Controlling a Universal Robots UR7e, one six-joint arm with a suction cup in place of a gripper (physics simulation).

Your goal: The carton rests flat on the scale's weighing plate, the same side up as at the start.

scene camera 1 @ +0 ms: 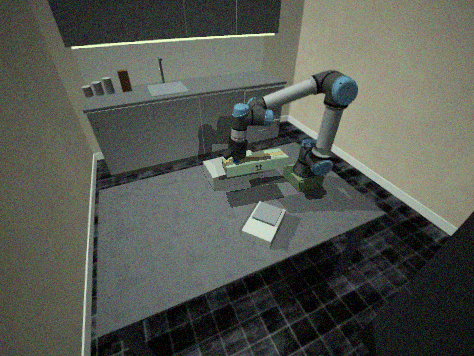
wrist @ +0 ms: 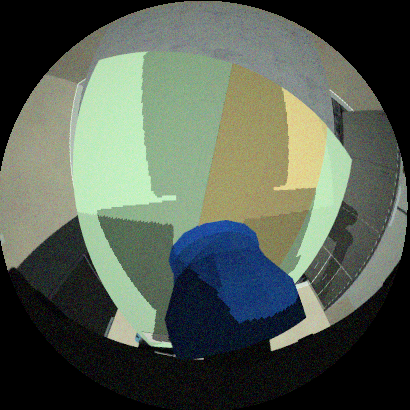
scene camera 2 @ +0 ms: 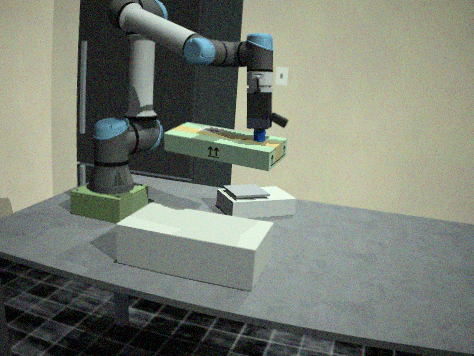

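Observation:
A pale green carton with an orange tape band hangs in the air, roughly level, its printed arrows pointing up. My gripper, a blue suction cup, is on its top face near one end and holds it. The scale is a white box with a grey weighing plate; it stands on the table apart from the carton. The carton's underside is hidden in the wrist view.
A white open box stands on the grey table; in scene camera 1 the carton partly covers it. The arm's base stands on a green block. A counter with a sink runs behind the table.

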